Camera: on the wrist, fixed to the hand. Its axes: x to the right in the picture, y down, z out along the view.
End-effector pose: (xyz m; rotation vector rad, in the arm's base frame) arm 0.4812 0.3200 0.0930 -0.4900 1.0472 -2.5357
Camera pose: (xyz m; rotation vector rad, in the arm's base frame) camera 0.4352 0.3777 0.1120 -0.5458 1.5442 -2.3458
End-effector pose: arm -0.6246 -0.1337 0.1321 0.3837 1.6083 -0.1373
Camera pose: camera -0.6849 -0.1740 0.1089 0.1011 1.6182 0.1783
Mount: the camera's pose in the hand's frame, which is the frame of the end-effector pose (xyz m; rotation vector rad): 0.0182 -0.0607 -0.0423 -0.3772 0.0280 0.0093
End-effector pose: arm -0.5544 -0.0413 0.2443 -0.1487 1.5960 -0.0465
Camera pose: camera -0.5930 -0.1063 0.2350 -0.4349 1.6205 0.2622
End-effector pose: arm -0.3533 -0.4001 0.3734 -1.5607 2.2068 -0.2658
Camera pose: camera -0.3254 -0.4420 0.4306 -1.7416 2.3870 0.1429
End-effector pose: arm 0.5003 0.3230 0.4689 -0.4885 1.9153 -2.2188
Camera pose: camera 0.4735 0.3659 0.5259 -0.4987 2.3556 -1.8675
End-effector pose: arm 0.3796 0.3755 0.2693 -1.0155 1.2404 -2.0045
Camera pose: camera 0.3300 0.4065 0.3181 -1.1524 1.6769 -1.8201
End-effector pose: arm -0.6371 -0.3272 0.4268 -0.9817 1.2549 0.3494
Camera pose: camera -0.6151 -0.3995 0.4367 -1.3041 1.2434 0.5961
